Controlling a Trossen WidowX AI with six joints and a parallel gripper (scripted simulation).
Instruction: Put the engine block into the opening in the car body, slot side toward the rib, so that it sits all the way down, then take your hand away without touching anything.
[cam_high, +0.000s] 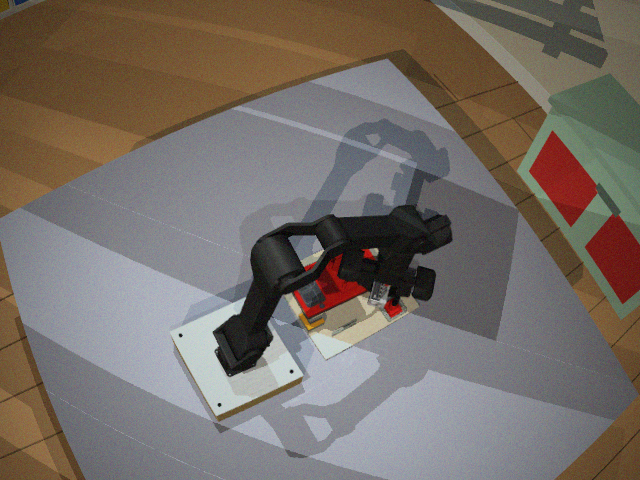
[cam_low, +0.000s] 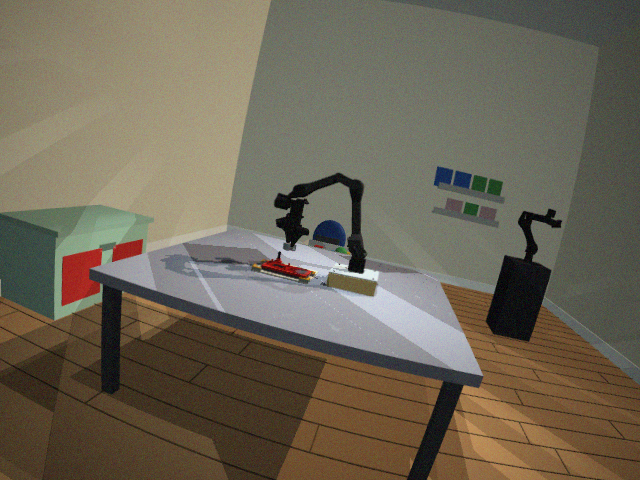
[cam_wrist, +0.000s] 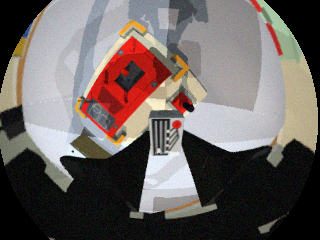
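Now: the grey strip 2 cm behind my gripper tip, 8 cm to the left of it and 9 cm below it. Round my gripper tip: grey engine block 1 cm below.
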